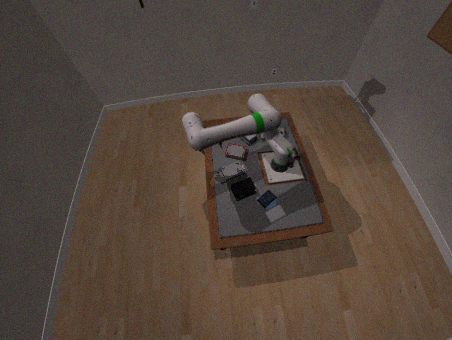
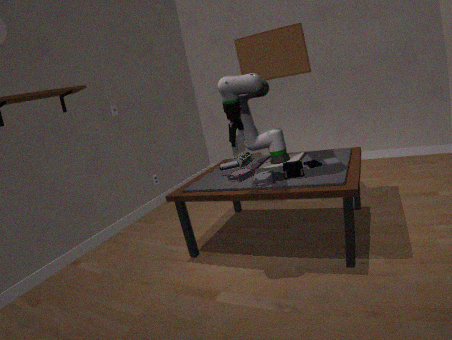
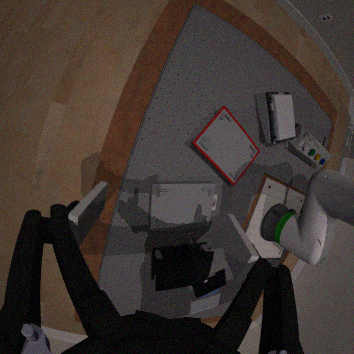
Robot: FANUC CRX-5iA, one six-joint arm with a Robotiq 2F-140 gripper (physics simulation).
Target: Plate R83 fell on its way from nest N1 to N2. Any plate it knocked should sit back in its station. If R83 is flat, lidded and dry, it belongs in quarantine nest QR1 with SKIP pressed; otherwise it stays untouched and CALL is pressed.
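Frame: origin at the arm's base, x ahead, y left, z up, level; metres.
Seen in the pictures: gripper, fingertip midpoint: (image 1: 212, 149) (image 2: 239, 146) (image 3: 165, 211); arm's base, link origin: (image 1: 279, 164) (image 2: 280, 160) (image 3: 273, 221).
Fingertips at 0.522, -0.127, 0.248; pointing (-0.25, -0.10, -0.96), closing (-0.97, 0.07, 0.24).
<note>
Offsets run from my fingertips to a thing's top centre, as dx, dy, dz. "spot": to the spot under its first point.
The dark plate R83 {-0.310, +0.382, -0.234} (image 1: 267, 199) (image 2: 313, 163) (image 3: 210, 283) lies on the grey mat beyond the black nest N1 {-0.160, +0.266, -0.186} (image 1: 243, 189) (image 2: 293, 169) (image 3: 180, 267). A blue spill {spot: -0.335, +0.443, -0.248} (image 1: 272, 205) shows at its edge. A pale, clear lid {-0.332, +0.508, -0.240} (image 1: 275, 214) (image 2: 331, 161) (image 3: 205, 303) lies off the plate, past the spill. The grey nest N2 {-0.123, +0.080, -0.220} (image 1: 231, 171) (image 2: 263, 178) (image 3: 175, 200) is beside N1. The red-rimmed nest QR1 {-0.200, -0.089, -0.202} (image 1: 236, 151) (image 2: 241, 174) (image 3: 226, 145) looks empty. My gripper (image 2: 232, 144) (image 3: 165, 211) is wide open and empty, high above the N2 side. SKIP and CALL labels are unreadable.
A button box {-0.567, -0.177, -0.164} (image 1: 281, 132) (image 2: 244, 158) (image 3: 310, 150) has green, yellow and blue buttons. A pale block-like station {spot: -0.342, -0.153, -0.184} (image 1: 249, 139) (image 2: 230, 165) (image 3: 283, 117) stands between it and QR1. The arm's base stands on a white board (image 1: 295, 175) (image 3: 256, 239). Shadows darken the mat.
</note>
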